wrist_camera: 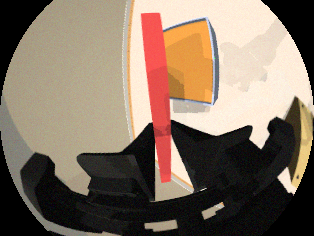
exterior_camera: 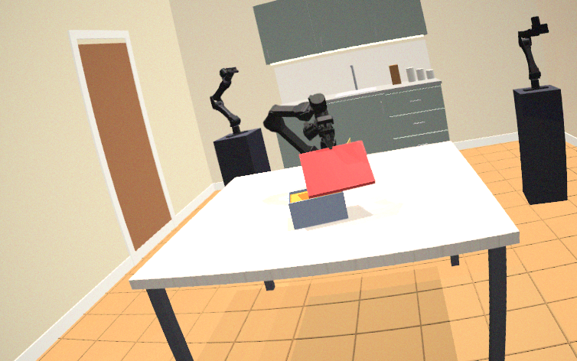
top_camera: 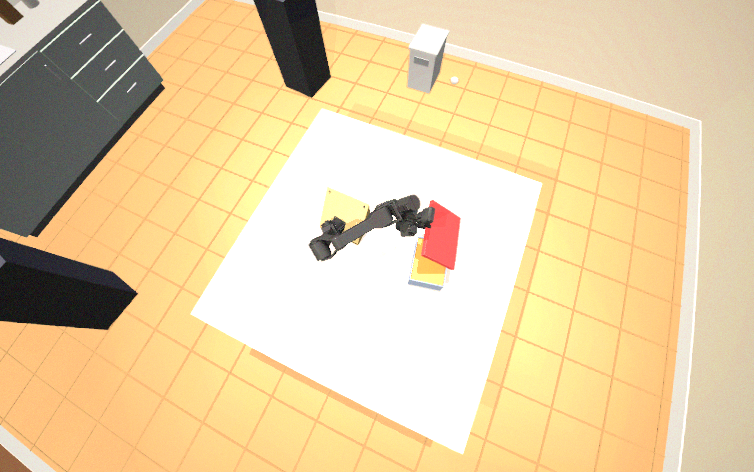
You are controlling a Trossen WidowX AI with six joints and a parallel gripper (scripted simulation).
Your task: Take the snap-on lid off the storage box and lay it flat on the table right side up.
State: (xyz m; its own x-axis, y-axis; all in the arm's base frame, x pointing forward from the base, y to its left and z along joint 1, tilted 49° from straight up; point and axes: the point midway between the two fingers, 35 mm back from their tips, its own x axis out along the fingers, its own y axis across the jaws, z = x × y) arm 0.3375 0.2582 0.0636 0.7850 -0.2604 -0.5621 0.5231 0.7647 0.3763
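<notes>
My gripper tip is now 60 mm short of the red lid, 50 mm above it and 20 mm to the right of it. From my gripper tip the other things lie so: blue-grey storage box: 180 mm below, 70 mm to the right, 70 mm ahead.
</notes>
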